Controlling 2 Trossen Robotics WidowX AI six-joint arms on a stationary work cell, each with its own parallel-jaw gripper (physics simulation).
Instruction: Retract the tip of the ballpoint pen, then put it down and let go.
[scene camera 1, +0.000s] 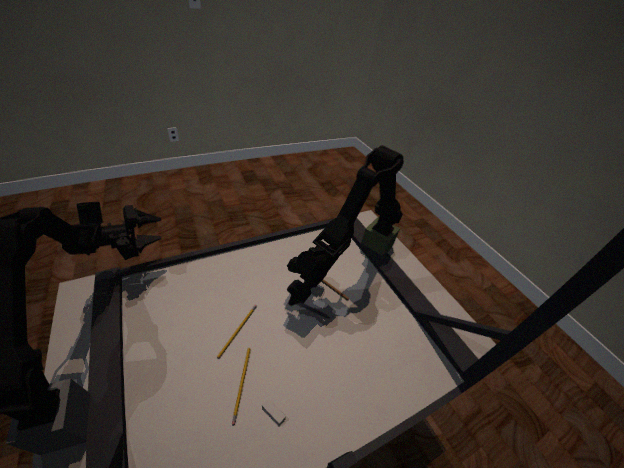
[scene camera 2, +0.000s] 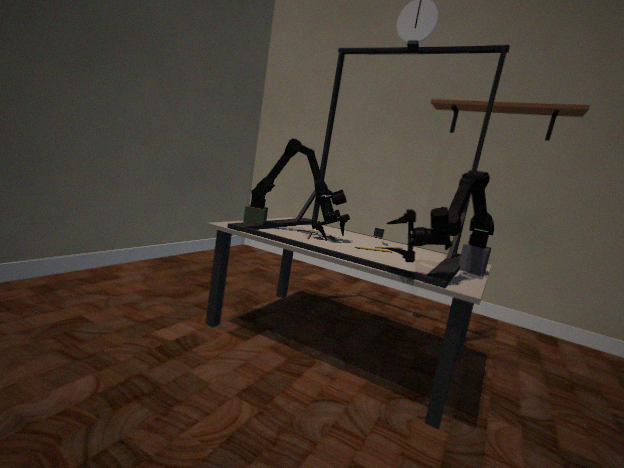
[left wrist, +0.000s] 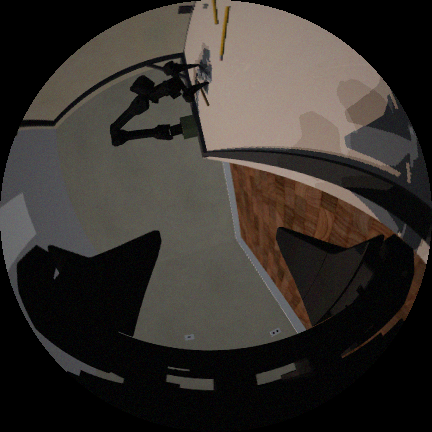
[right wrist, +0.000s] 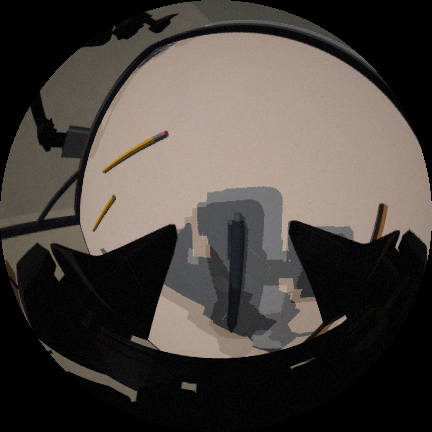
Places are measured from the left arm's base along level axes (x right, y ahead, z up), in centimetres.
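Pixels of known places: left gripper, between the fingertips: (scene camera 1: 160, 228) (scene camera 2: 386, 235) (left wrist: 219, 235); right gripper, between the fingertips: (scene camera 1: 295, 298) (scene camera 2: 335, 238) (left wrist: 203, 73) (right wrist: 234, 228); left arm's base, origin of its link: (scene camera 1: 40, 409) (scene camera 2: 477, 246) (right wrist: 64, 139); right arm's base, origin of its link: (scene camera 1: 383, 228) (scene camera 2: 257, 207) (left wrist: 181, 128).
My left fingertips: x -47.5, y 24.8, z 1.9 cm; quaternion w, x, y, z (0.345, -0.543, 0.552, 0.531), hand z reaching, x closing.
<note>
For each thing: its top centre in the pictures, then the offset to it from my left fingertips. Level surfaces: height alone.
- dark ballpoint pen, centre of its top: (right wrist: 231, 293) (scene camera 1: 311, 308) dx +35.0, dy +40.2, dz -12.4 cm
- pale table top, height of its surface: dz -13.5 cm
- small pale block, centre of its top: (scene camera 1: 273, 410) dx +59.1, dy +21.0, dz -12.3 cm
- brown stick, centre of its top: (right wrist: 350, 296) (scene camera 1: 327, 283) dx +27.3, dy +49.4, dz -12.8 cm
A dark ballpoint pen (right wrist: 236, 272) (scene camera 1: 316, 311) lies on the pale table top (scene camera 1: 191, 302), its long axis running between my right gripper's fingers in the right wrist view. Its tapered end points to the bottom of that view; whether the tip is out is too dark to tell. My right gripper (right wrist: 234, 228) (scene camera 2: 334, 236) is open, low over the table, with a finger to each side of the pen and a gap between each finger and it. My left gripper (scene camera 1: 160, 228) (scene camera 2: 387, 235) (left wrist: 219, 235) is open and empty, raised near the opposite end of the table, far from the pen.
Two yellow pencils (scene camera 1: 236, 331) (scene camera 1: 241, 386) lie left of the pen in scene camera 1. A small pale block (scene camera 1: 274, 413) lies near the front. A brown stick (scene camera 1: 336, 290) (right wrist: 381, 221) lies close to the right gripper. Dark frame bars edge the table.
</note>
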